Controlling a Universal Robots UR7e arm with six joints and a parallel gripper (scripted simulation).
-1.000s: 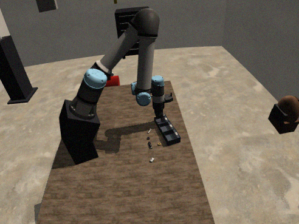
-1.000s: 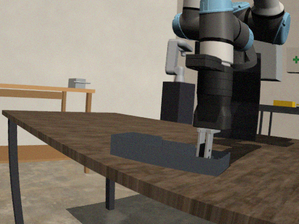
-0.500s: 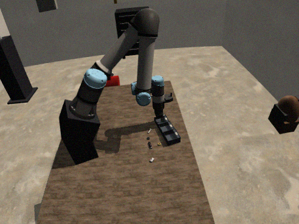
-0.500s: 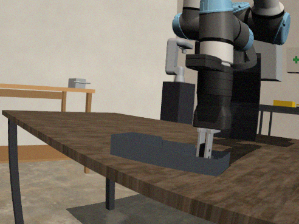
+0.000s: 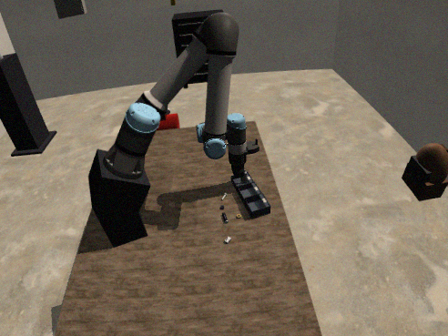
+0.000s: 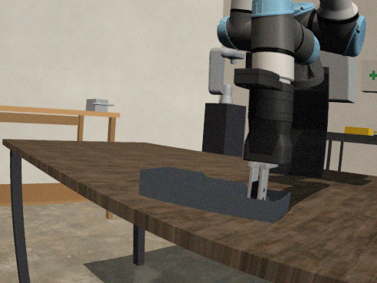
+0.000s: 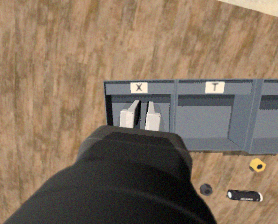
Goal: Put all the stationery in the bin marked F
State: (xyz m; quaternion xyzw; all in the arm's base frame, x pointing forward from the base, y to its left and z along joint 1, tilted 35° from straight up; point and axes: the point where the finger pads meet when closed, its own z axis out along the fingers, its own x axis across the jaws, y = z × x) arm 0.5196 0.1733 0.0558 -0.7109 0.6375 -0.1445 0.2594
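Now: hand 310 mm to the left of the white block, 90 mm past it and 30 mm above it. Also, from my hand: black ring (140 mm to the right, 100 mm behind, 30 mm below); then light stick (90 mm behind, 70 mm to the right, 30 mm below); then tray (80 mm to the right, 20 mm ahead, 10 mm below).
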